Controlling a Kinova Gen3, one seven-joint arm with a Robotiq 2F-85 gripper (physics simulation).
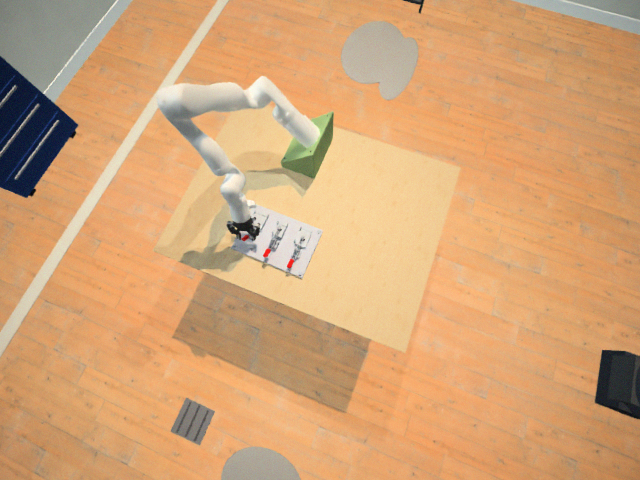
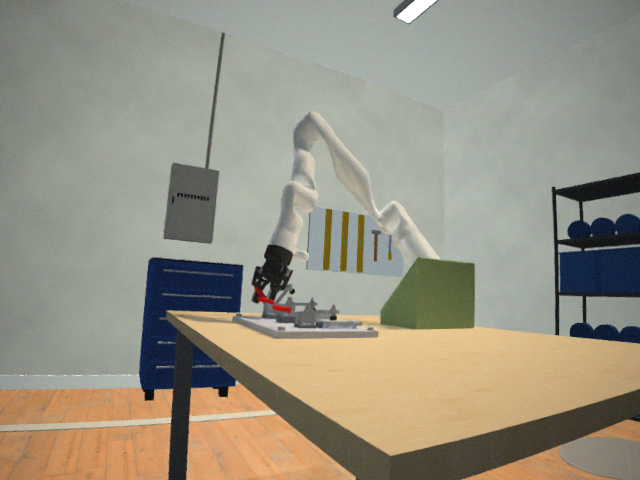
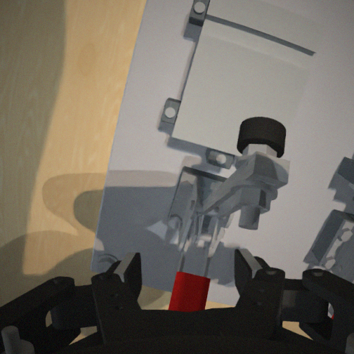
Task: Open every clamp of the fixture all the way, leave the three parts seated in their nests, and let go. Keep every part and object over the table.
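Frame: origin at the arm's base, x ahead, y left, z up, level; metres.
Where they show: gripper, fingertip midpoint: [image 1: 247,239] [image 2: 261,303]; arm's base at its link origin: [image 1: 311,139] [image 2: 431,273].
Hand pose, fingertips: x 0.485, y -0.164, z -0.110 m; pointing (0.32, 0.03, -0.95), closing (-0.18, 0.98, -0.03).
Things, the pixels of their centre, and the offset from my fingertips. "pt": a spot on its surface instead. Level surfaces: height alone.
- light grey fixture plate at a spot on its surface: [image 2: 330,334] pt dx -0.017, dy +0.291, dz -0.045 m
- middle clamp's red handle at the middle of its body: [image 1: 267,252] dx +0.039, dy +0.107, dz +0.012 m
- right clamp's red handle at the middle of its body: [image 1: 290,263] dx +0.055, dy +0.216, dz +0.001 m
- wooden table at its surface level: dz -0.053 m
The light grey fixture plate [image 1: 309,261] [image 2: 330,334] [image 3: 135,150] lies on the table. My gripper [image 1: 245,236] [image 2: 264,295] [image 3: 187,267] is open at the leftmost clamp, one finger on each side of its red handle [image 3: 189,292], with gaps on both sides. That clamp's arm [image 3: 250,172] is raised, its black tip [image 3: 262,136] [image 2: 292,290] standing above the plate. A flat pale part [image 3: 240,85] lies between small stop blocks. The middle clamp's red handle [image 1: 267,252] and the right clamp's red handle [image 1: 290,263] point to the front edge; both arms look low. Their parts are too small to judge.
The wooden table [image 1: 377,232] [image 2: 413,372] carries the green wedge-shaped arm base [image 1: 310,160] [image 2: 444,294] behind the fixture. The fixture stands near the table's front edge. A blue drawer cabinet [image 1: 31,129] [image 2: 193,325] stands on the floor beyond the table.
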